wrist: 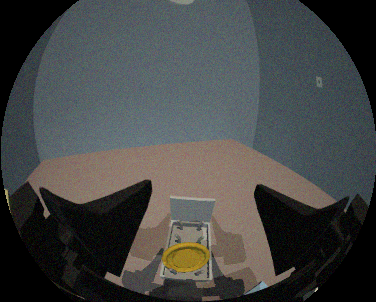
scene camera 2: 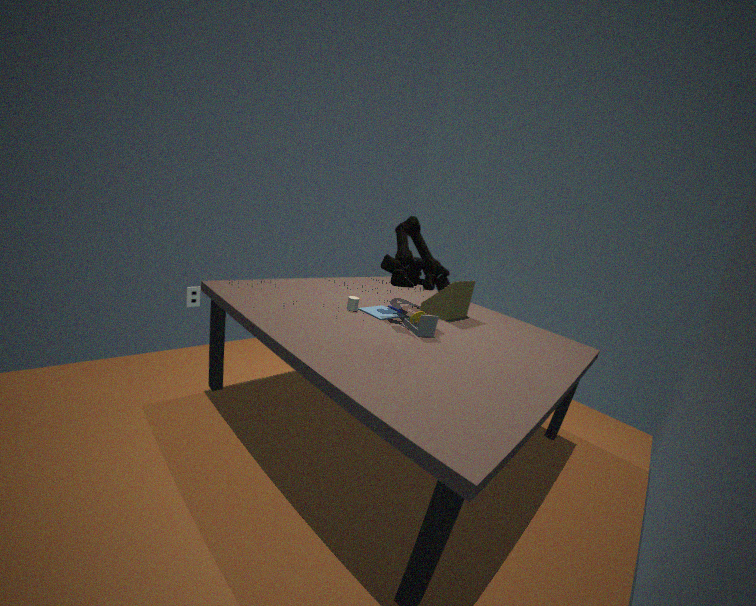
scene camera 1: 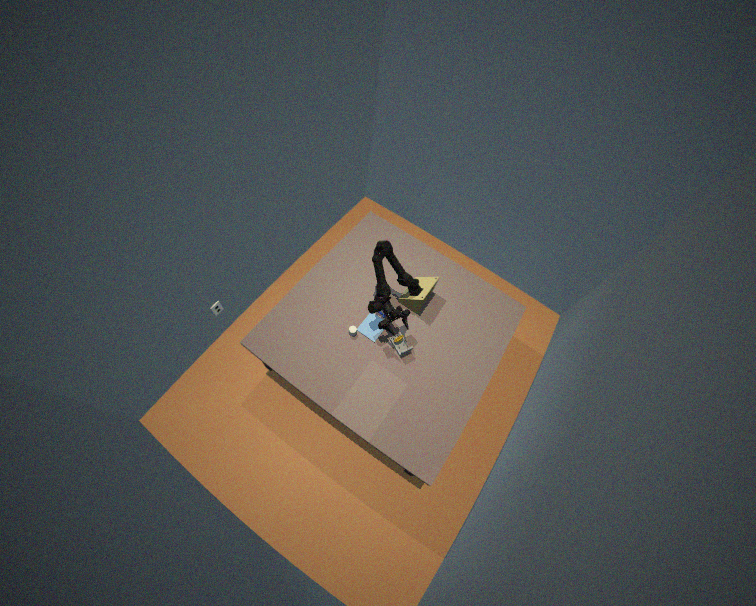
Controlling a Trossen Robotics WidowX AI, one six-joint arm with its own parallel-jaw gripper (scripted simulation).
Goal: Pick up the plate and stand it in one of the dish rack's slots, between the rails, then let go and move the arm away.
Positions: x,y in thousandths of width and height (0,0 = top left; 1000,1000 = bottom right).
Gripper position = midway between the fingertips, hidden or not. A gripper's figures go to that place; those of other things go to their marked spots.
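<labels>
Yellow plate and dish rack, marked spots 0.09 m apart. Gripper (wrist: 547,627), 0.10 m from the lens. Yellow plate (wrist: 493,853), 0.18 m from the lens. Dish rack (wrist: 507,720), 0.24 m from the lens.
</labels>
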